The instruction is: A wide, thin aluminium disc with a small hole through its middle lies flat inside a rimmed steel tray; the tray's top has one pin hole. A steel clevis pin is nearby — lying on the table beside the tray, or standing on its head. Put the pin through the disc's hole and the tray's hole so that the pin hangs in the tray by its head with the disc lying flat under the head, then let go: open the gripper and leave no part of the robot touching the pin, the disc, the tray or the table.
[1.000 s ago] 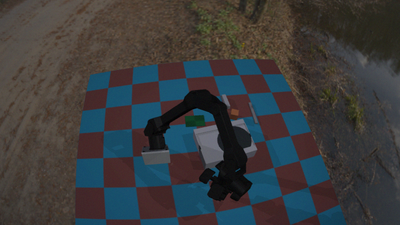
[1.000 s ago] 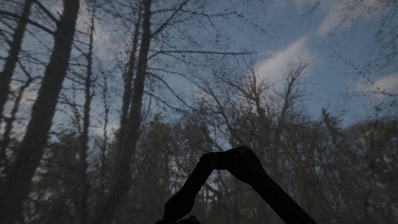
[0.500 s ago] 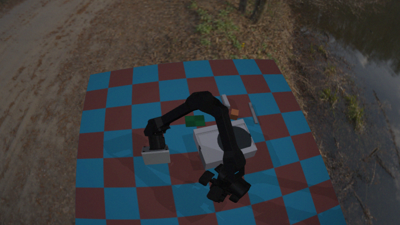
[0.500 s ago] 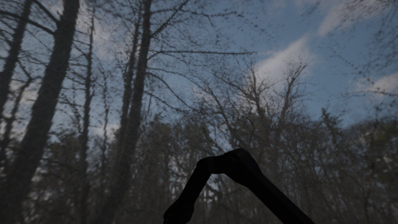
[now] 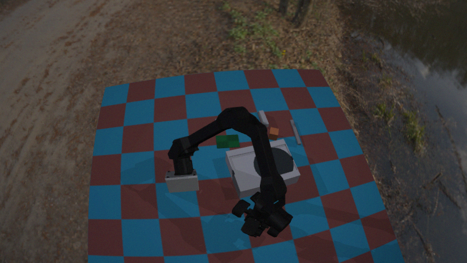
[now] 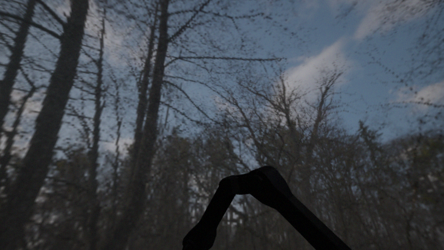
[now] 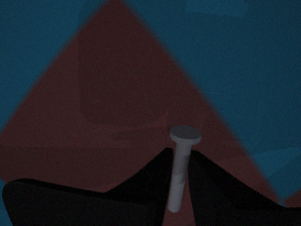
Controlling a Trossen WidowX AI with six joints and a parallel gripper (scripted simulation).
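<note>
Right now my gripper tip is 1 cm to the right of the steel clevis pin, 1 cm below it and 1 cm short of it. Also, from my gripper tip: steel tray: 24 cm to the left, 6 cm ahead, 4 cm above; then flat green piece: 41 cm to the left, 6 cm behind; then dark round disc: 24 cm to the left, 10 cm ahead, 6 cm above.
</note>
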